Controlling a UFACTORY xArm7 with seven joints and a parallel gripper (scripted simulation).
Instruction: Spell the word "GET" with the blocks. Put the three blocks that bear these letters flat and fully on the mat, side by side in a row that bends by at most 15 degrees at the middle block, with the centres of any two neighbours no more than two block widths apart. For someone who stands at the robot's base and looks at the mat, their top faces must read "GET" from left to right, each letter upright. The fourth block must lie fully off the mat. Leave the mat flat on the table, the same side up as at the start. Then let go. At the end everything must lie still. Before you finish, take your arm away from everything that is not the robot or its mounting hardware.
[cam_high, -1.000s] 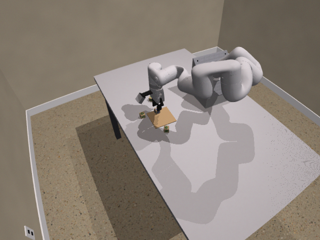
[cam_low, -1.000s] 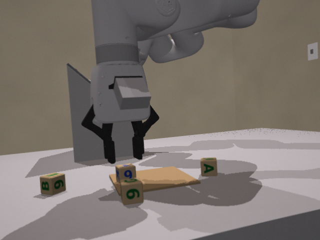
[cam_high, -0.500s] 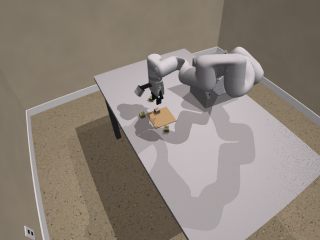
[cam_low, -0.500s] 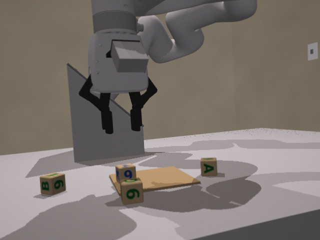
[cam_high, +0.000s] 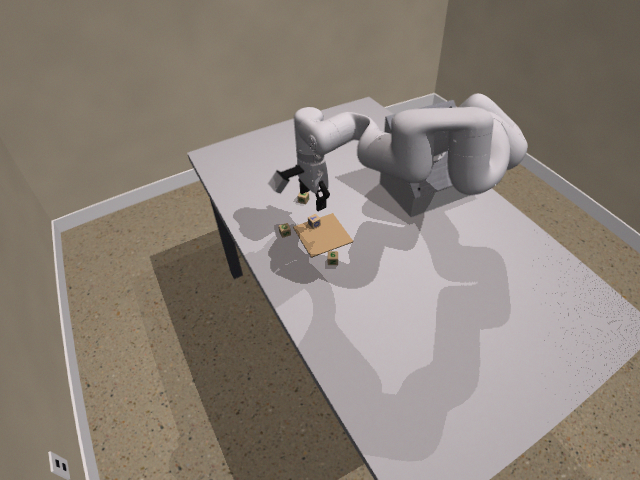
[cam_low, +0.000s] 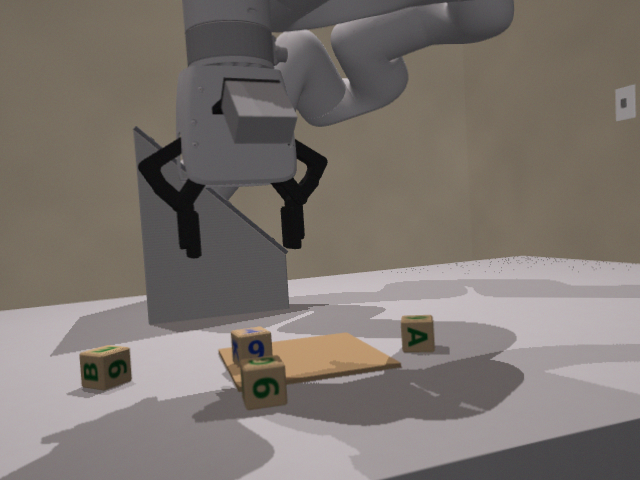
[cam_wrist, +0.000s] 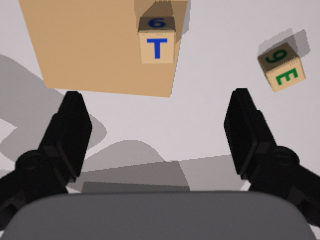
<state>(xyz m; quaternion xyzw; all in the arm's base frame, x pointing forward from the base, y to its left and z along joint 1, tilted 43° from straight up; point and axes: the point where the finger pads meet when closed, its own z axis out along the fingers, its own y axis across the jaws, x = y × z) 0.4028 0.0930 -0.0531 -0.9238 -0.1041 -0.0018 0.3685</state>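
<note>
My hand is 100 mm short of the wooden block and 100 mm above it. From my hand the other things lie so: tan mat (10 mm behind, 50 mm to the left, 110 mm below).
</note>
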